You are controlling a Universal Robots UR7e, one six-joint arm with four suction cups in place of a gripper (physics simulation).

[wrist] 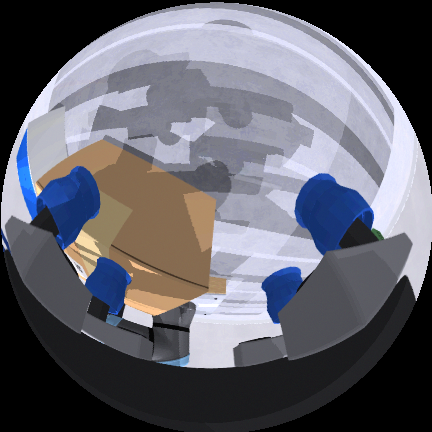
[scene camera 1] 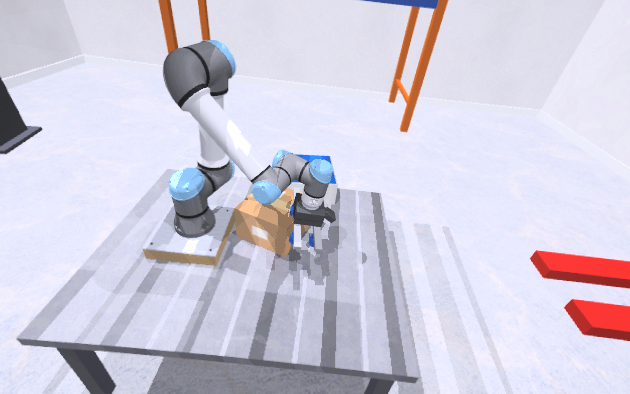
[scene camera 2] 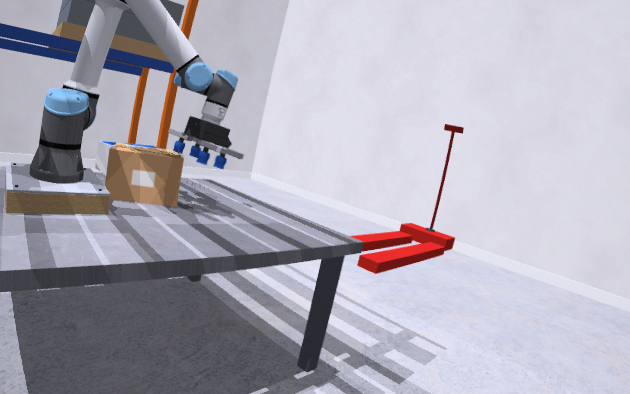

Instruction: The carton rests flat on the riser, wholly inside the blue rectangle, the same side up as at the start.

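Note:
The brown carton [scene camera 1: 265, 225] [scene camera 2: 167, 185] [wrist: 165, 215] stands on the table beside the robot's base, with a white label on one side and tape over its top. The riser [scene camera 1: 331, 194] [scene camera 2: 101, 161] [wrist: 49, 137] is a pale block behind the carton; its top shows blue [scene camera 1: 314, 157] [wrist: 24, 170]. The arm hides part of the riser top, so the rectangle's full outline does not show. My gripper [scene camera 1: 302, 237] [scene camera 2: 200, 154] is open, its four blue cups bare. It is tilted and hangs beside the carton near top height, over the table, apart from the carton in scene camera 2.
The robot's base plate [scene camera 1: 180, 256] [scene camera 2: 57, 202] lies just left of the carton. The striped grey table [scene camera 1: 200, 310] [scene camera 2: 225, 247] ends right of the gripper. A red forked pallet truck [scene camera 1: 585, 270] [scene camera 2: 405, 257] is on the floor beyond. An orange-posted rack [scene camera 1: 426, 60] [scene camera 2: 167, 115] stands behind.

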